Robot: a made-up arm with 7 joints.
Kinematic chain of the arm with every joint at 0, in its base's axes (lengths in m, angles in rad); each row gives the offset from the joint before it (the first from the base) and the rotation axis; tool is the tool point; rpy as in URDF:
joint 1: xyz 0 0 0.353 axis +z
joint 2: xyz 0 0 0 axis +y
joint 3: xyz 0 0 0.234 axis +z
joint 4: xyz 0.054 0 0 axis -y
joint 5: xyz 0.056 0 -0.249 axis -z
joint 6: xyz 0 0 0 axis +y
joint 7: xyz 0.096 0 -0.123 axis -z
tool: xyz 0 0 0 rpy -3.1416 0 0
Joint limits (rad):
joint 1: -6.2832..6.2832
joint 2: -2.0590..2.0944
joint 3: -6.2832..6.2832
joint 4: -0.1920..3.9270
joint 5: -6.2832..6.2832
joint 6: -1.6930..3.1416
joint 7: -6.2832..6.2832
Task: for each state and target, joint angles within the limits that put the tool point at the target. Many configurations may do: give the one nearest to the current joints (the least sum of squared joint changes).
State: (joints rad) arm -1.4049 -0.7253 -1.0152 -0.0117 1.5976 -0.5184 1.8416
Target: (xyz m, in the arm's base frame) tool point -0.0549 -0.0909 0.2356
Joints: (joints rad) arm -1.1347 -1.0875 -0.8865 -0.1208 1.9714 -0.2647 1.8416
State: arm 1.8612 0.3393 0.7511 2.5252 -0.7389 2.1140 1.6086
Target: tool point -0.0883 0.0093 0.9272
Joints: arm 1.9459 -0.2712 0.8364 2.8460 -0.7654 1.6582 1.6086
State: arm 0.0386 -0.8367 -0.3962 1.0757 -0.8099 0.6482 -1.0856
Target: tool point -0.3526 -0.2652 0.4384
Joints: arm -0.7391 -1.1296 -1.3966 1.1865 -0.8775 0.9460 -1.0856
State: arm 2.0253 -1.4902 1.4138 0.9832 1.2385 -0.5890 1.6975
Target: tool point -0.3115 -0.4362 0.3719
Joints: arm 1.8163 -1.6894 1.6823 1.5077 0.9547 -0.3054 1.6975
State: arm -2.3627 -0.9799 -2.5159 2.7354 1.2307 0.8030 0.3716
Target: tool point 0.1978 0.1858 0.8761
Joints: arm -2.3439 -0.7462 -2.5336 3.5586 1.3392 1.2130 0.3716
